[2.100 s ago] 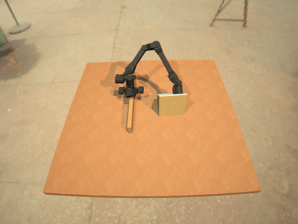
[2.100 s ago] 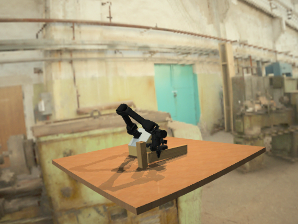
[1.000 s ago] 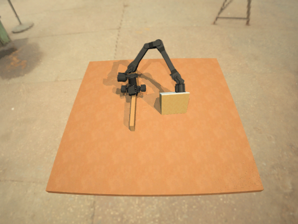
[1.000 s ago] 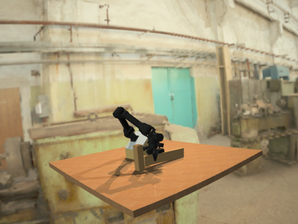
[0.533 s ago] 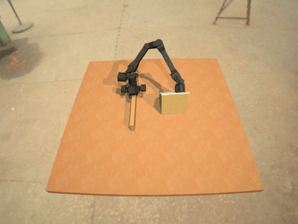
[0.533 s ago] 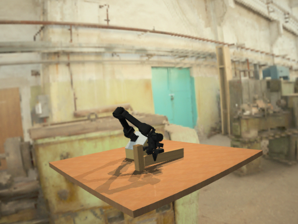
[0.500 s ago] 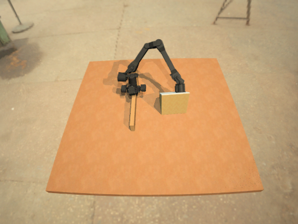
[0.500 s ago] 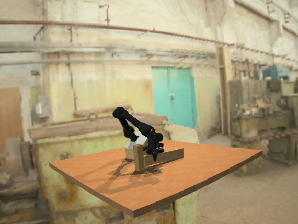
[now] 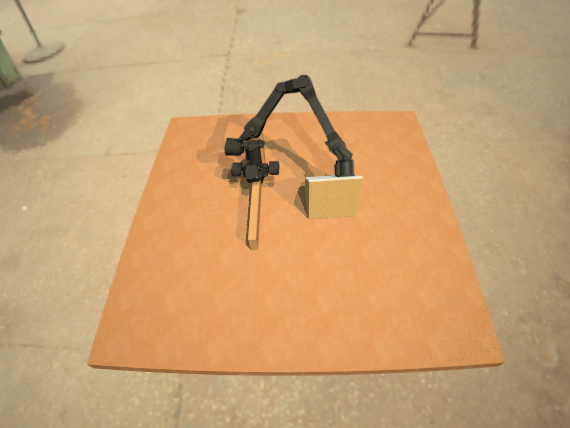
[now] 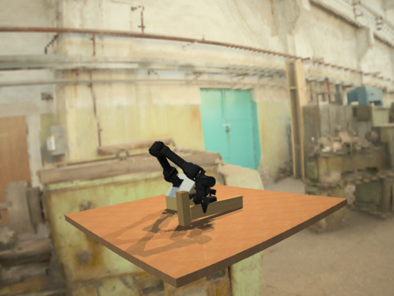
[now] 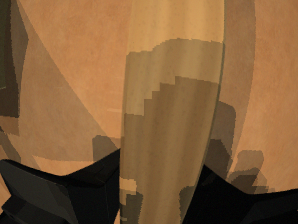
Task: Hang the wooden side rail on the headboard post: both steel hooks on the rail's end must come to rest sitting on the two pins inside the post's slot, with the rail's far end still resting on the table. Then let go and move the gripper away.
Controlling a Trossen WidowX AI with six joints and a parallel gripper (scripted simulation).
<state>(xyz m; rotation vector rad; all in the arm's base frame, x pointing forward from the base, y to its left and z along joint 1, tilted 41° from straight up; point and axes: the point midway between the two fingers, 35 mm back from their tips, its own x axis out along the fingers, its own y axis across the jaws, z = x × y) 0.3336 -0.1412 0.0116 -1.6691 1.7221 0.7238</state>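
Now: gripper tip 13 cm to the left of the headboard post, 4 cm below it and 1 cm past it.
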